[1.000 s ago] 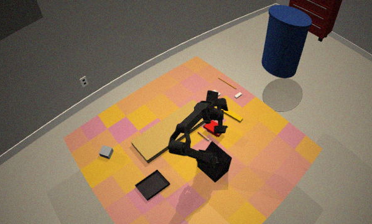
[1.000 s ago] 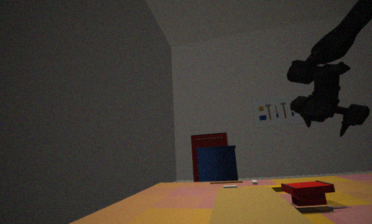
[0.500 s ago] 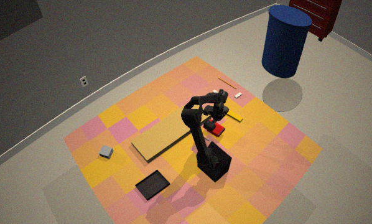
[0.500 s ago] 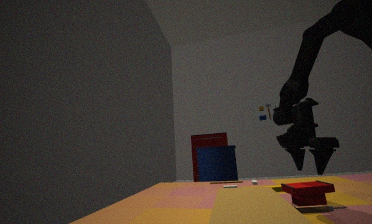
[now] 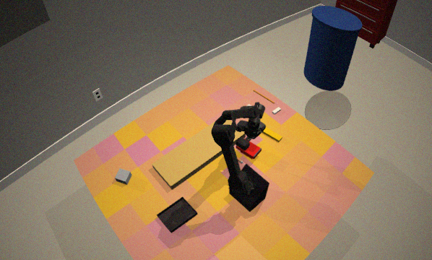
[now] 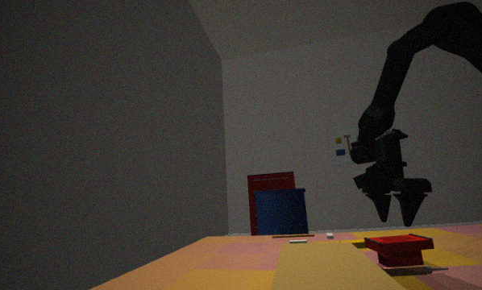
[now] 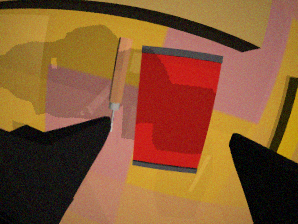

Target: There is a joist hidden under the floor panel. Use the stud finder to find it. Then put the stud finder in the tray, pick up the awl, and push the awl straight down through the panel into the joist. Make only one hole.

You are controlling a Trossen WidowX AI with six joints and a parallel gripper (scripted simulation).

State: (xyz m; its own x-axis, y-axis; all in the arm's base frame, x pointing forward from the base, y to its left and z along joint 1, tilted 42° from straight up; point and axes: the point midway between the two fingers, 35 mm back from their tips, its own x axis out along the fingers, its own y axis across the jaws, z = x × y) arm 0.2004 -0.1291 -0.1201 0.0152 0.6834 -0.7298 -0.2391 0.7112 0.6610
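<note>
The red stud finder lies 80 mm below my gripper tip and 20 mm ahead of it. From my gripper tip the other things lie so: thin stick (380 mm to the right, 280 mm ahead, 80 mm below); awl (80 mm below, 70 mm to the left, 10 mm behind); yellow bar (190 mm to the right, 80 mm below, 30 mm ahead).
</note>
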